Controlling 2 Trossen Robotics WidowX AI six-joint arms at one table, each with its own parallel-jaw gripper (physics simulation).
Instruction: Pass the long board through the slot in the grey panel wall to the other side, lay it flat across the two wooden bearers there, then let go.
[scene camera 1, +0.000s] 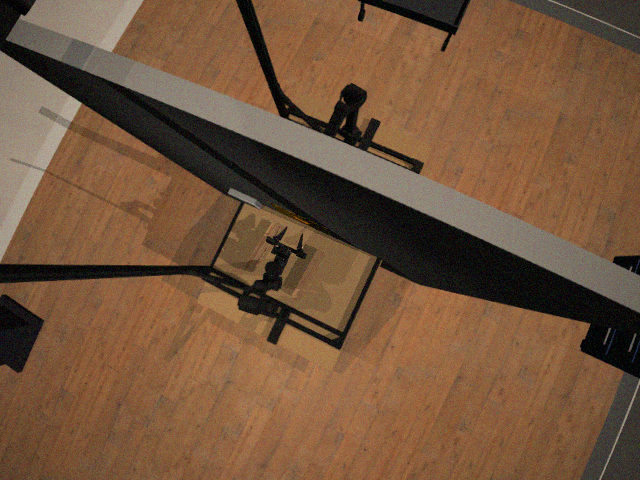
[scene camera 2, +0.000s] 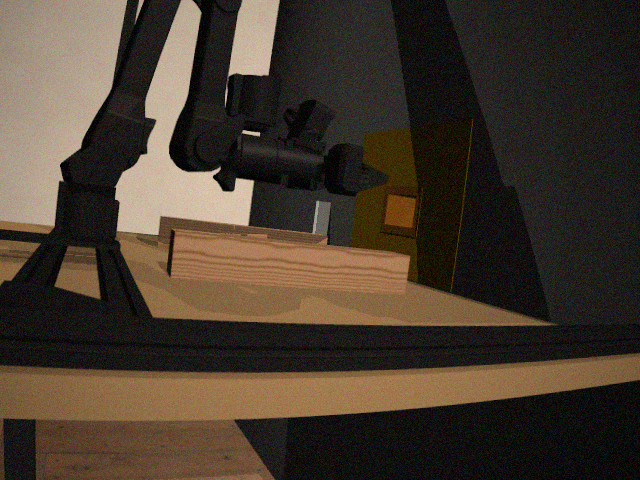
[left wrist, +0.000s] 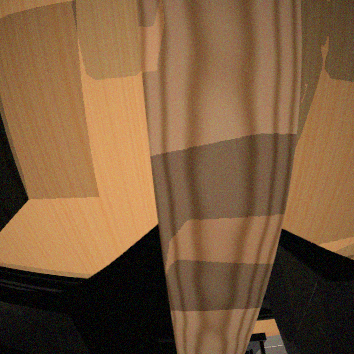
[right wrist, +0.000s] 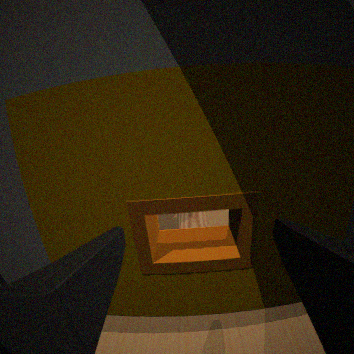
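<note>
The long board (left wrist: 221, 158) fills the middle of the left wrist view, running lengthwise away from the camera. My left gripper is shut on it, though its fingers are hidden from view. Through the orange-framed slot (right wrist: 197, 242) (scene camera 2: 400, 210) in the yellow panel (right wrist: 105, 140) (scene camera 2: 385, 157), the board's end (right wrist: 201, 218) shows on the far side. My right gripper (right wrist: 199, 232) (scene camera 2: 375, 178) (scene camera 1: 290, 235) is open and empty, level with the slot and close in front of it. Two wooden bearers (scene camera 2: 285, 269) (scene camera 2: 223, 229) lie on the table (scene camera 2: 270, 305) below my right arm.
The grey panel wall (scene camera 1: 366, 162) (scene camera 2: 347, 71) crosses the scene and splits the two arms. A small light grey block (scene camera 2: 322, 217) (scene camera 1: 244, 196) stands by the wall behind the bearers. The table has a black frame edge (scene camera 2: 318, 338).
</note>
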